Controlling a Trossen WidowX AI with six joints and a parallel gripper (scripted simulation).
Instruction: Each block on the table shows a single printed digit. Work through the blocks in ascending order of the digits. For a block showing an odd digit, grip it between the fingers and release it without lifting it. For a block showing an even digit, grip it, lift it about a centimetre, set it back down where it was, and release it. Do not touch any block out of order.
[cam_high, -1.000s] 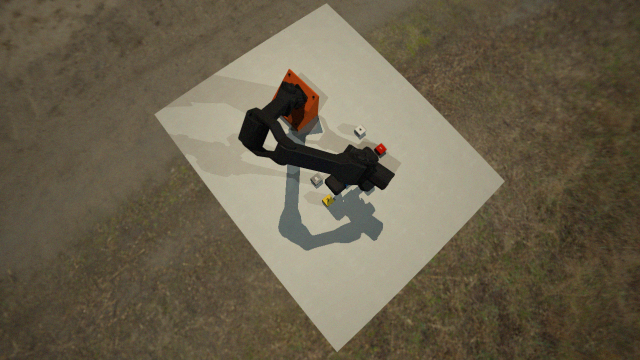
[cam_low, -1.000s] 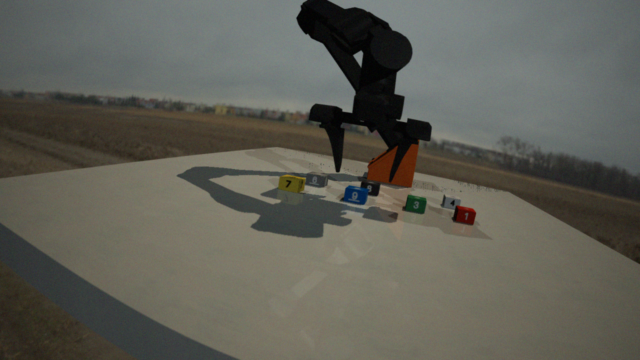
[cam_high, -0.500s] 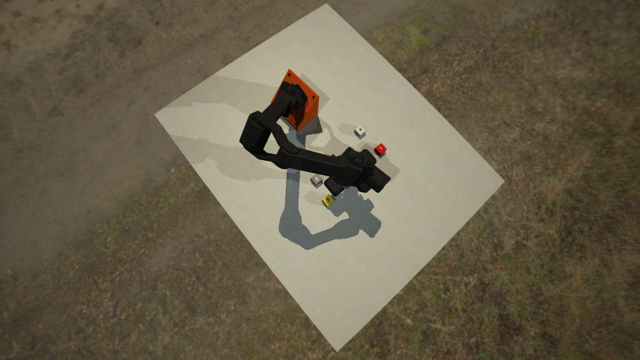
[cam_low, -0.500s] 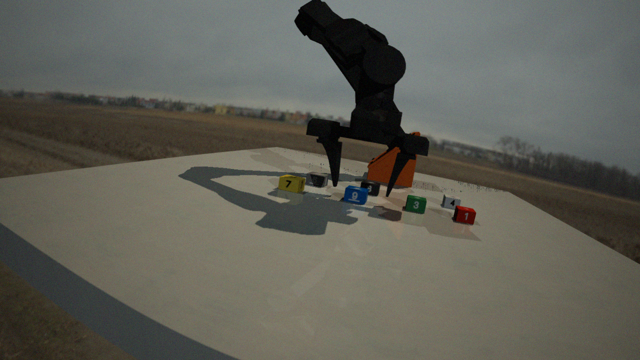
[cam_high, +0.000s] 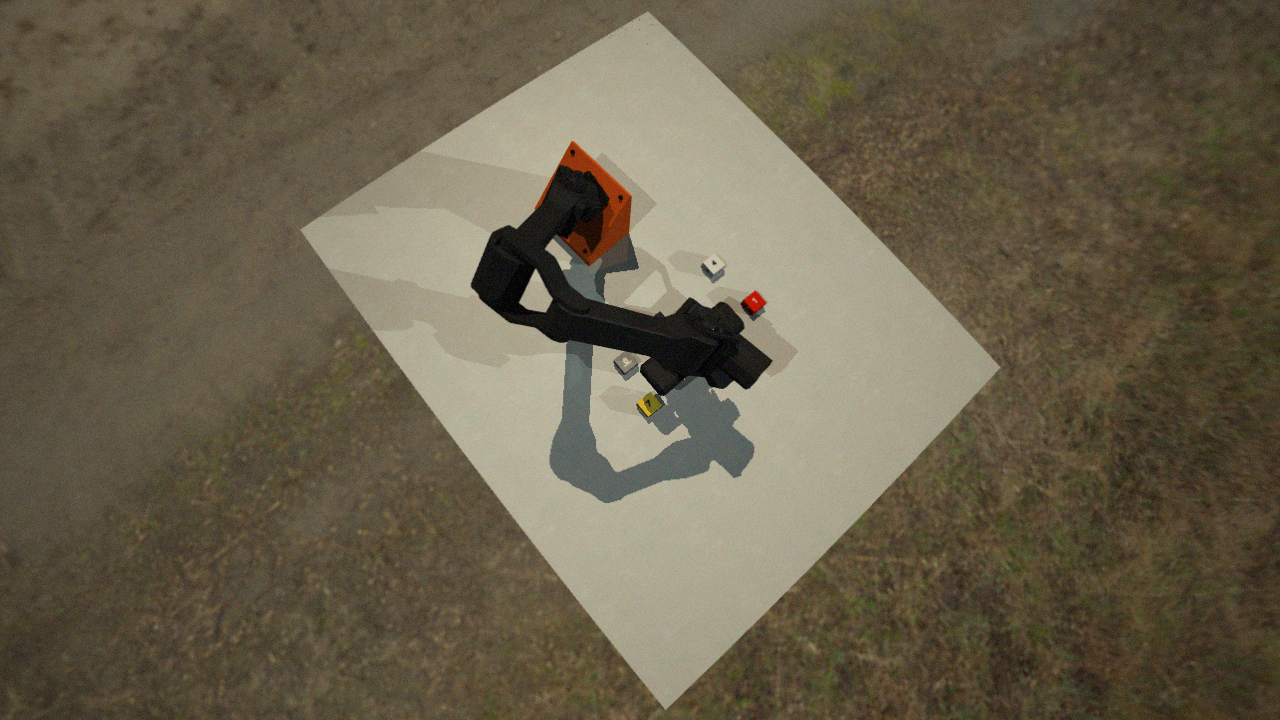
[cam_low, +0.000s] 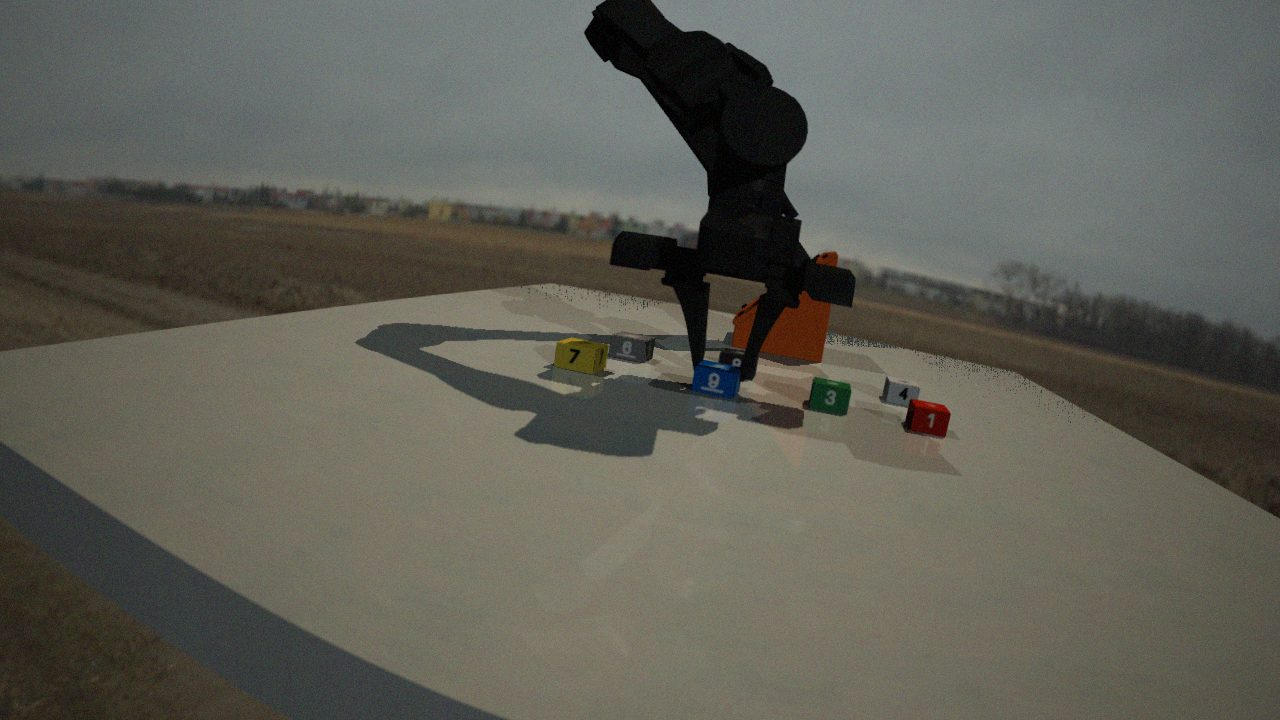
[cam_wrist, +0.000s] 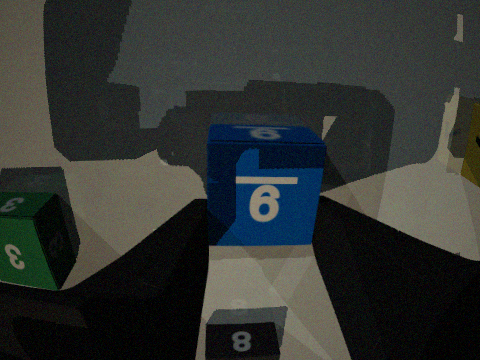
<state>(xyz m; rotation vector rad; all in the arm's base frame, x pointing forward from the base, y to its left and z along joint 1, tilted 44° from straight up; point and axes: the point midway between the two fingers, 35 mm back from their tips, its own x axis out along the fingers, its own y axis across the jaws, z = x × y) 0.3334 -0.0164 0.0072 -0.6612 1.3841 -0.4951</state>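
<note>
Right now the blue block 9 is 10 mm ahead of my gripper tip. Also, from my gripper tip: green block 3: 20 mm behind, 90 mm to the left; yellow block: 30 mm ahead, 100 mm to the right; black block marked 8: 80 mm behind.
</note>
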